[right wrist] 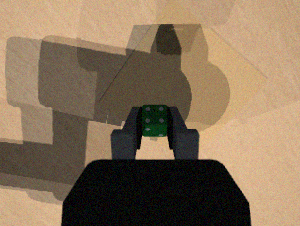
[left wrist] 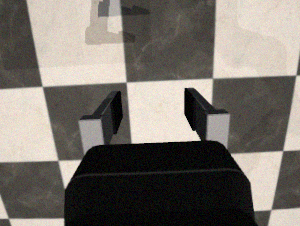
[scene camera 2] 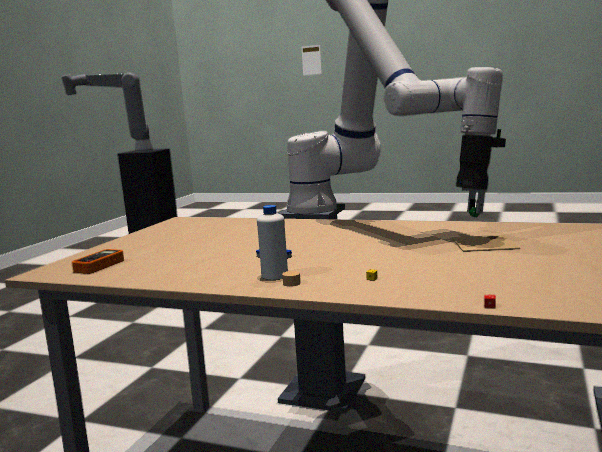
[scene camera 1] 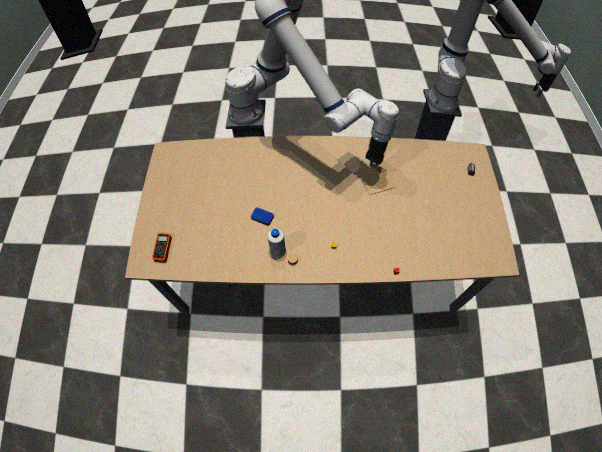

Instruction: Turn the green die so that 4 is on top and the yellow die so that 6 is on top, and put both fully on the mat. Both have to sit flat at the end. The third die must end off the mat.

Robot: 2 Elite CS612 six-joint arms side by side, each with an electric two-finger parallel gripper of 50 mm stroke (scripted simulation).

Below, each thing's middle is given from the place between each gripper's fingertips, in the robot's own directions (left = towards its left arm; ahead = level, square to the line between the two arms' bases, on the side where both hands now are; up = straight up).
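Scene:
The green die (right wrist: 154,117) is 2 cm below my right hand (scene camera 2: 474,212). A thin tan mat (scene camera 2: 492,242) is 2 cm to the left of my right hand, 2 cm ahead of it and 10 cm below it, while the multimeter (scene camera 2: 108,257) is 98 cm to the right of that same right hand, 27 cm ahead of it and 8 cm below it.
From my left hand, I find the mat 114 cm to the right, 45 cm ahead and 17 cm below. The die is 116 cm to the right of my left hand, 43 cm ahead of it and 9 cm below it.

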